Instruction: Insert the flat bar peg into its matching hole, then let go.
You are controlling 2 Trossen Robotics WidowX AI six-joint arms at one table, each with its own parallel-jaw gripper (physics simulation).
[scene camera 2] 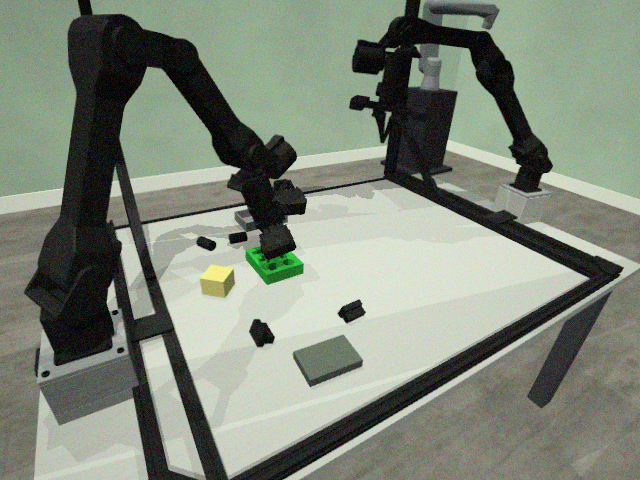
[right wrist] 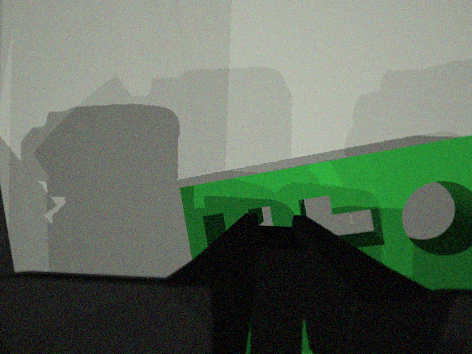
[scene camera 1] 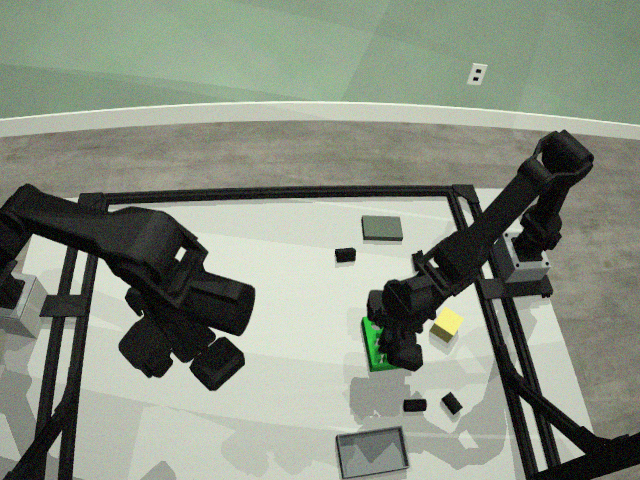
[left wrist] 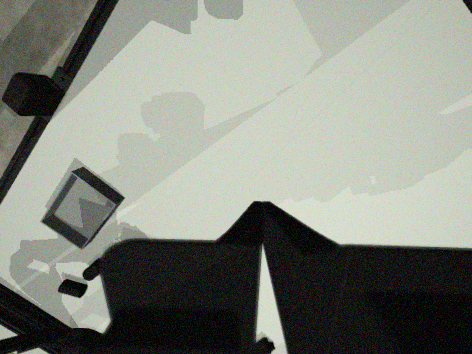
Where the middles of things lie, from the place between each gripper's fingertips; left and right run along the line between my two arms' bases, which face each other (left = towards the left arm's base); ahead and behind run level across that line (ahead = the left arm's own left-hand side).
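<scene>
Green hole block (scene camera 2: 287, 265): my right hand 20 mm to the left of it, 20 mm short of it, 20 mm above it. From my right hand: grey slab (scene camera 2: 320, 362) 300 mm ahead, 80 mm to the right, 30 mm below; yellow cube (scene camera 2: 217, 281) 30 mm ahead, 160 mm to the right, 10 mm below; grey tray (scene camera 1: 386, 446) 200 mm behind, 50 mm to the left, 20 mm below. By its middle, grey tray nearer to my right hand than to my left hand.
Grey tray: my left hand 140 mm past it, 280 mm to the left of it, 200 mm above it. From my left hand: green hole block 70 mm ahead, 350 mm to the right, 200 mm below; yellow cube 80 mm ahead, 480 mm to the right, 200 mm below; grey slab 350 mm ahead, 410 mm to the right, 210 mm below.
</scene>
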